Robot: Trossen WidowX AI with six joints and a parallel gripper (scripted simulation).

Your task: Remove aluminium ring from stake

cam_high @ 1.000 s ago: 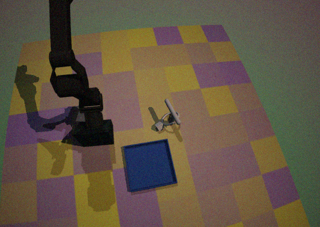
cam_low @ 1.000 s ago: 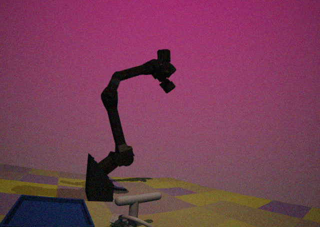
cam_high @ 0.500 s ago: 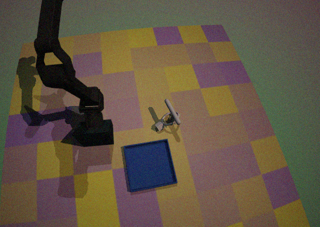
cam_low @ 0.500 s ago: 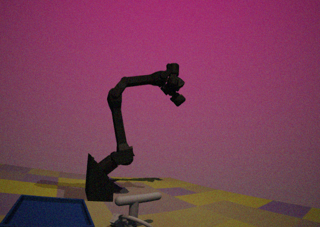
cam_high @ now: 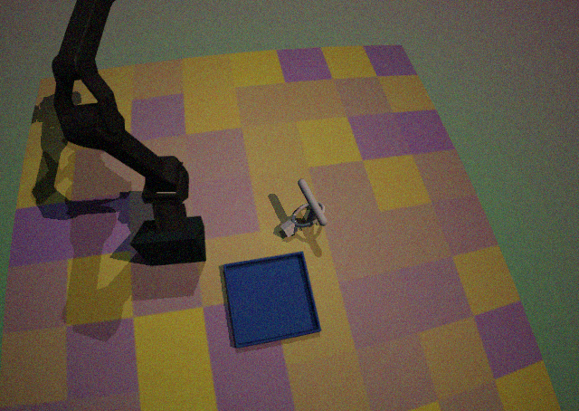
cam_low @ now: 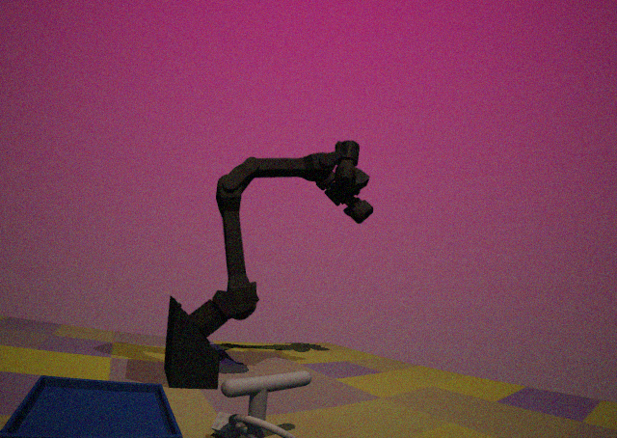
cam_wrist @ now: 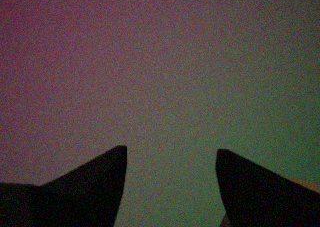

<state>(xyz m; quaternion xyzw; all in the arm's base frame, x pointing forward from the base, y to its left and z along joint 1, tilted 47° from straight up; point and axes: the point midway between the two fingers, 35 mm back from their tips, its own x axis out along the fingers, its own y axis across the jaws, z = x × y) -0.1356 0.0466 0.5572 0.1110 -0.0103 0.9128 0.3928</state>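
Right now my gripper tip is 410 mm short of the aluminium ring, 480 mm to the left of it and 440 mm above it. Also, from my gripper tip: blue tray: 280 mm ahead, 650 mm to the right, 460 mm below.
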